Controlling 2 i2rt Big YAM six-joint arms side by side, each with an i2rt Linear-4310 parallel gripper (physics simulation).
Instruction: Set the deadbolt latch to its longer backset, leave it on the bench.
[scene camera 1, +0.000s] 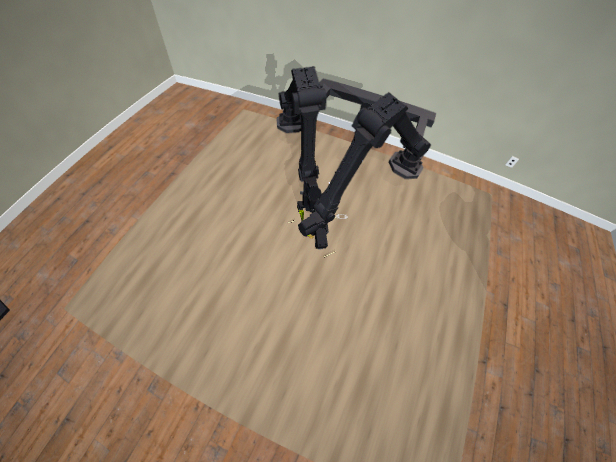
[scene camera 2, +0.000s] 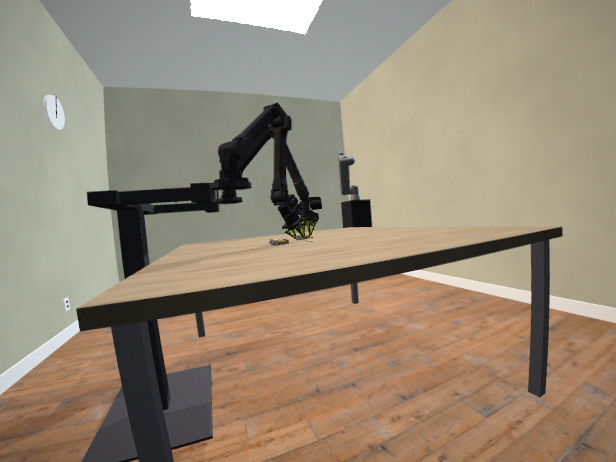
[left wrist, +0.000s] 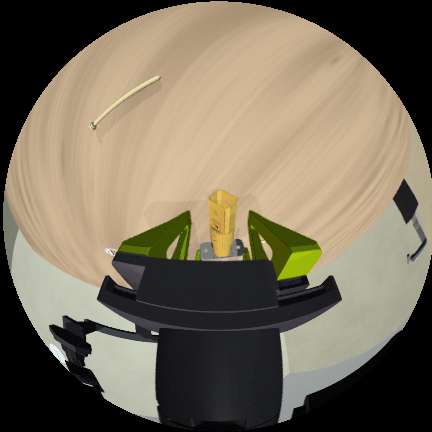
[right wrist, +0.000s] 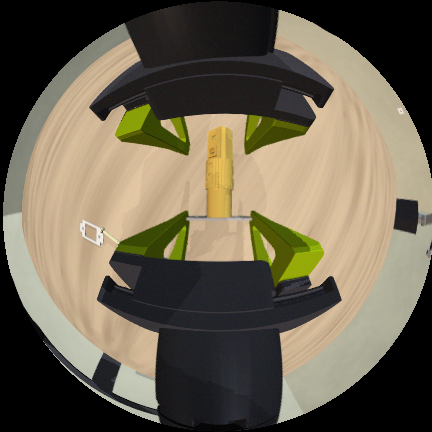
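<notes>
The deadbolt latch (left wrist: 222, 220) (right wrist: 219, 175) is a golden cylinder with a squared end and a grey faceplate (left wrist: 206, 250) (right wrist: 244, 218). My right gripper (right wrist: 218, 216) is shut on the faceplate's two ends, holding the latch above the bench; the latch body points away from it. My left gripper (left wrist: 218, 215) (right wrist: 216, 147) faces it from the other end. Its fingers stand open on both sides of the squared end, with a gap at each side. In scene camera 1, the arms largely hide the latch. Its backset setting cannot be read.
On the bench (scene camera 1: 300, 350) (scene camera 2: 350, 250), a white rectangular plate (scene camera 1: 342, 216) (right wrist: 83, 229) lies beside the grippers. A long pale rod-like piece (scene camera 1: 329, 254) (left wrist: 125, 99) lies farther out, and a small pale piece (scene camera 1: 291, 221) lies at the left in scene camera 1.
</notes>
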